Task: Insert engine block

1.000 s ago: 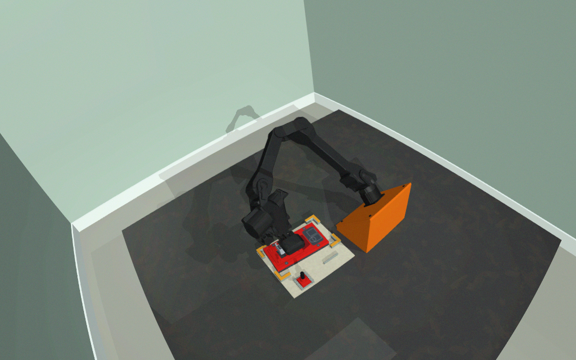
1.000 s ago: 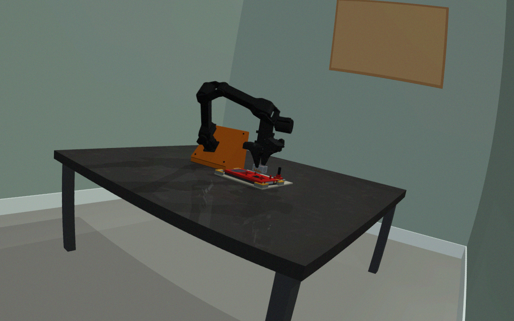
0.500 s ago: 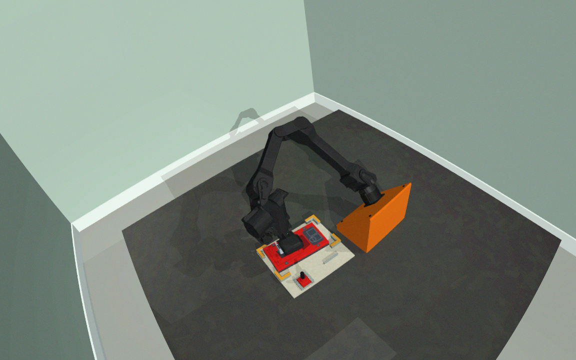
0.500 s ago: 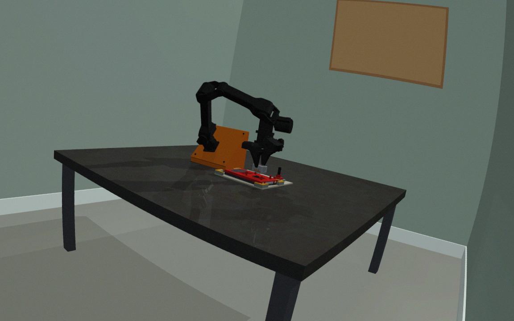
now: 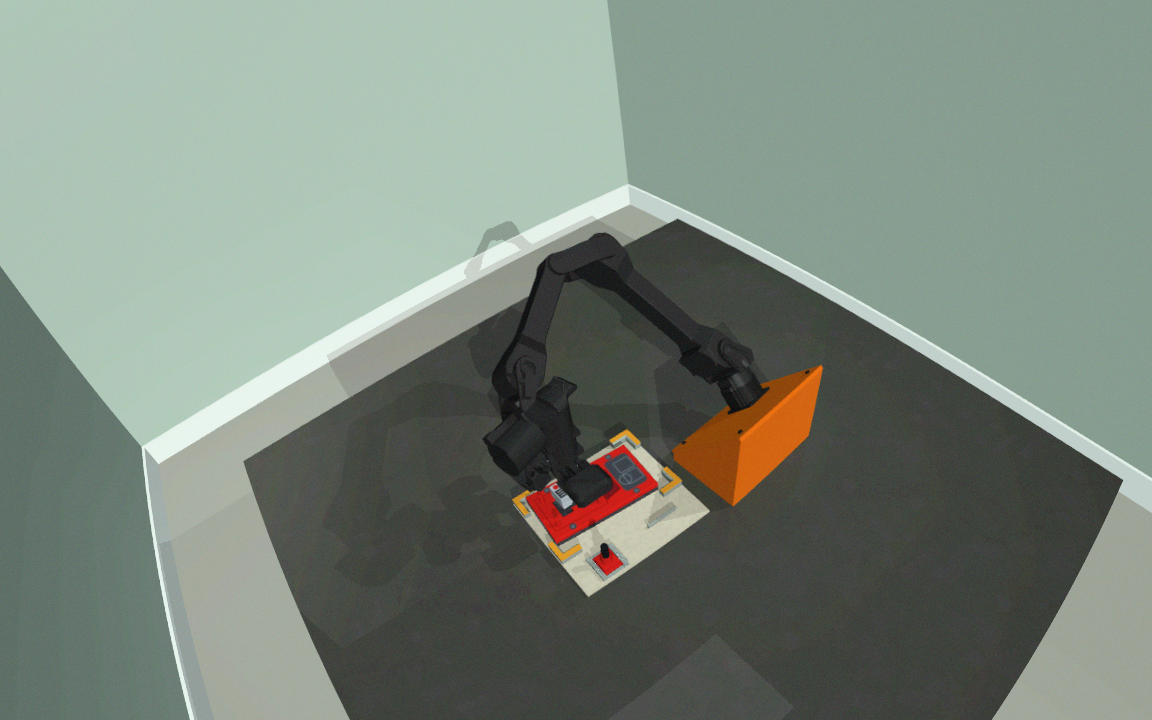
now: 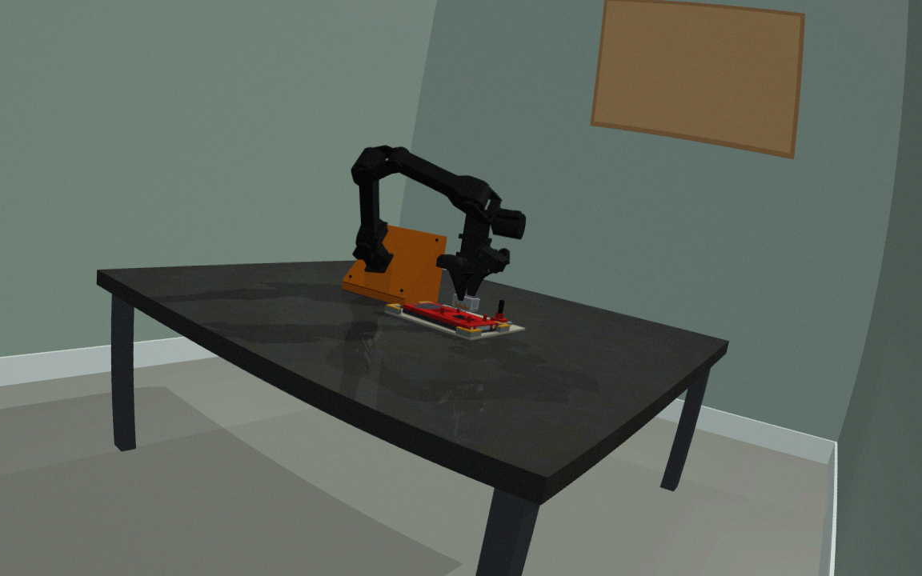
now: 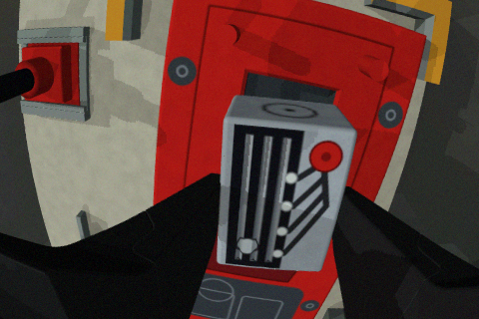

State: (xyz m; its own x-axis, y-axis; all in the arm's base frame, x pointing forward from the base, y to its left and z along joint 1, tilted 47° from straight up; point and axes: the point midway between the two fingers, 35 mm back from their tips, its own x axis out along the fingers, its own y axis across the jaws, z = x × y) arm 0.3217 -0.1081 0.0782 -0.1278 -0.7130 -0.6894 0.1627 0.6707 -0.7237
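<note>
My gripper tip is now 1 cm above the engine block.
</note>
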